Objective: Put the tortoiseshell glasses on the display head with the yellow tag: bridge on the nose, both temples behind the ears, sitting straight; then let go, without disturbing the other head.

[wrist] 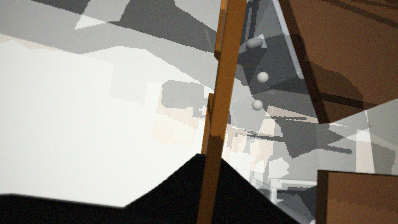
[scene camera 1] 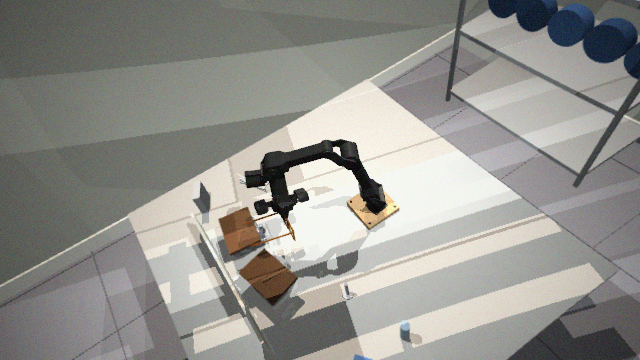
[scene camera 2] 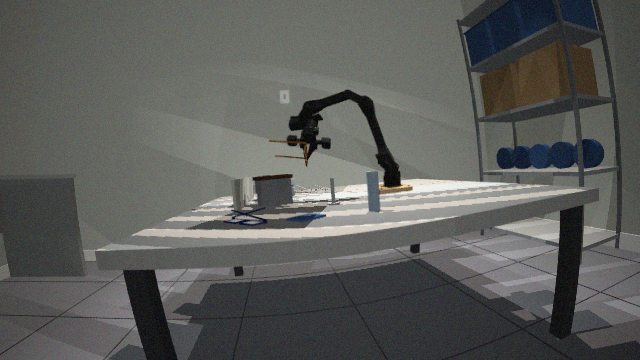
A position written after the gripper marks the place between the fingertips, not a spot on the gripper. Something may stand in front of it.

In view: the gripper (scene camera 1: 285,221).
The gripper shows as well in the wrist view (wrist: 206,163).
